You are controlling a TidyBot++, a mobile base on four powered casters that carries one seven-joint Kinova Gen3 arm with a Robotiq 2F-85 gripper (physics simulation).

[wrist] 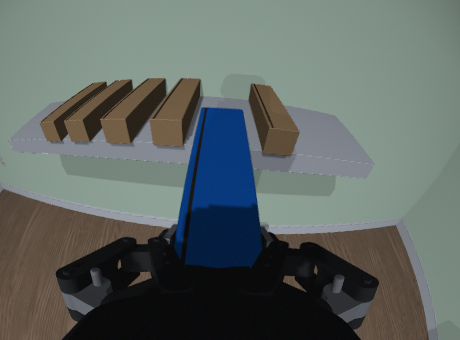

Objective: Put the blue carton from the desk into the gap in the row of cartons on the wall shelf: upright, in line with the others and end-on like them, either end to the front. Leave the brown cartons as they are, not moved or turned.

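The blue carton (225,165) is held between the fingers of my gripper (217,236), which is shut on it. The carton points away from me, its far end in front of the gap in the row. The wall shelf (330,145) carries several brown cartons end-on. The brown carton (176,112) left of the gap and the brown carton (275,120) right of it stand apart, with bare shelf between them. The blue carton's far end overlaps the shelf's front edge in view; whether it is over the shelf or touching it I cannot tell. The carton's underside is hidden.
Further brown cartons (134,111) (99,111) (74,111) stand to the left on the shelf. The green wall (150,40) is behind the shelf. Below are a pale skirting board (320,229) and the wooden floor (30,235). A wall corner is at the right.
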